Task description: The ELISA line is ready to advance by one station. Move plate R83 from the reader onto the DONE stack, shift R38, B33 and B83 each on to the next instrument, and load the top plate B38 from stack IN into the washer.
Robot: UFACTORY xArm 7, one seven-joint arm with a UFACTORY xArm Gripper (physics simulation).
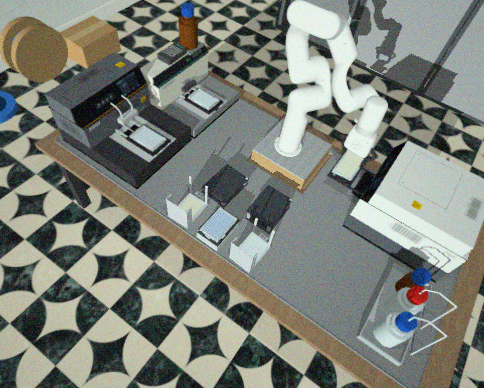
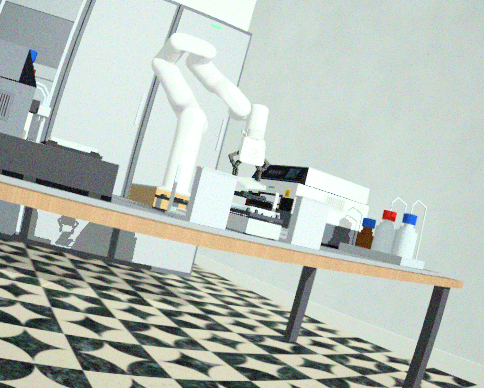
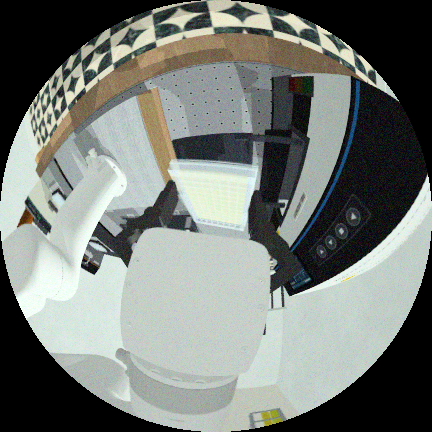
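Seen in the pictures: gripper, fingertip midpoint: (image 1: 352, 159) (image 2: 245, 180) (image 3: 212, 193); arm's base, link origin: (image 1: 287, 146) (image 3: 107, 175).
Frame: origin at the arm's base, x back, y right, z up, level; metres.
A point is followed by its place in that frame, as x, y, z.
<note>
My gripper (image 1: 352, 159) @(0.041, -0.277, 0.112) (image 2: 247, 172) @(0.041, -0.277, 0.112) (image 3: 212, 193) @(0.041, -0.277, 0.112) is shut on the long sides of plate R83 (image 1: 347, 166) @(-0.001, -0.281, 0.108) (image 2: 250, 185) @(-0.044, -0.261, 0.092) (image 3: 215, 189) @(0.053, -0.280, 0.119), a pale yellow well plate. It holds the plate level, a little above the dark pull-out tray (image 3: 209, 146) @(0.075, -0.269, 0.062) of the white reader (image 1: 410, 181) @(0.014, -0.503, 0.208) (image 2: 333, 182) @(-0.111, -0.569, 0.185) (image 3: 362, 160) @(0.133, -0.385, 0.161) at the table's right. Two white open stack holders (image 1: 176, 209) @(-0.595, 0.084, 0.038) (image 1: 242, 255) @(-0.560, -0.218, 0.035) stand near the front edge; the left one holds a pale plate (image 1: 192, 203) @(-0.501, 0.099, -0.040). A bluish plate (image 1: 217, 225) @(-0.523, -0.060, 0.006) lies between them. Clear plates sit on the black instrument (image 1: 147, 138) @(-0.446, 0.423, 0.049) and the white instrument (image 1: 203, 98) @(-0.072, 0.467, 0.018) at the left.
Two black square stations (image 1: 226, 184) @(-0.343, 0.059, -0.021) (image 1: 269, 205) @(-0.306, -0.142, -0.001) stand behind the stack holders. The arm's base block (image 1: 313, 154) @(0.049, -0.110, -0.003) is mid-table. A tray of capped bottles (image 1: 402, 308) @(-0.339, -0.729, 0.055) (image 2: 387, 235) @(-0.334, -0.714, 0.032) stands at the front right. A brown bottle (image 1: 188, 28) @(-0.010, 0.624, 0.275) tops the white instrument.
</note>
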